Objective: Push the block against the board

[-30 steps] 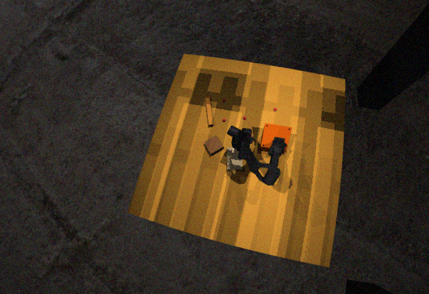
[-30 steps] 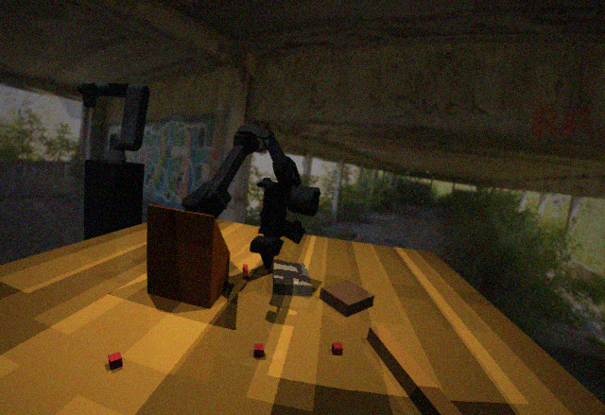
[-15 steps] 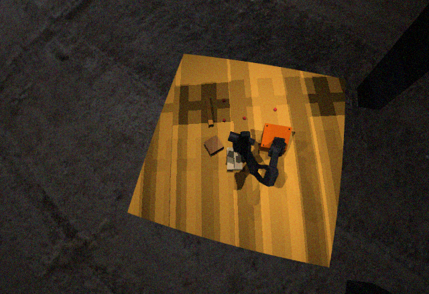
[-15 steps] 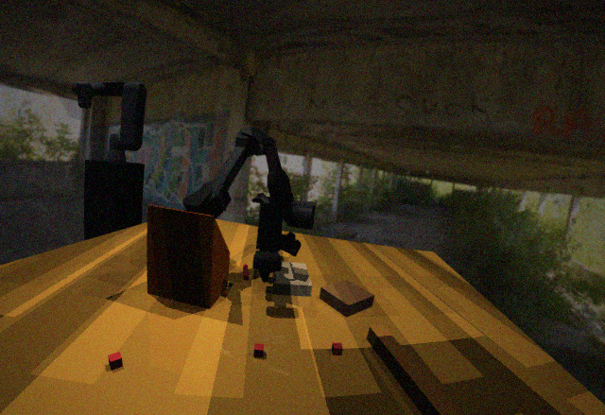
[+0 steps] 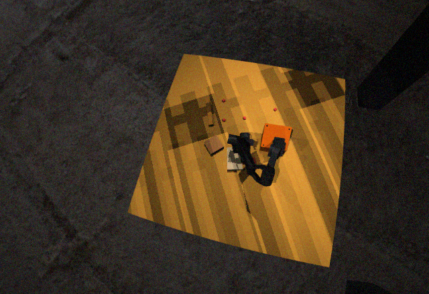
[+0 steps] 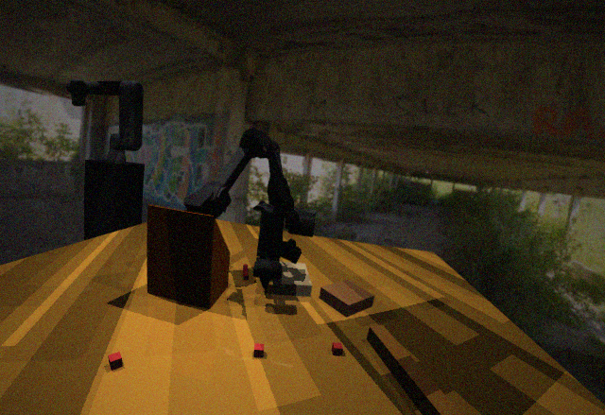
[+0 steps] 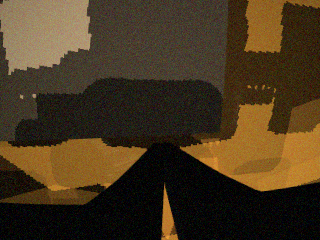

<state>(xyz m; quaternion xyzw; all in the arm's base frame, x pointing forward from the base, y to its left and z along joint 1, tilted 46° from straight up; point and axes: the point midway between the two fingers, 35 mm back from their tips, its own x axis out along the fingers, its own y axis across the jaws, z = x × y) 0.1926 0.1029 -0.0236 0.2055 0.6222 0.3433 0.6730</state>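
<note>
Right now my gripper tip is 7 cm past the red peg and 7 cm to the right of it. From my gripper tip the other things lie so: flat brown square block 21 cm ahead, 1 cm above.
</note>
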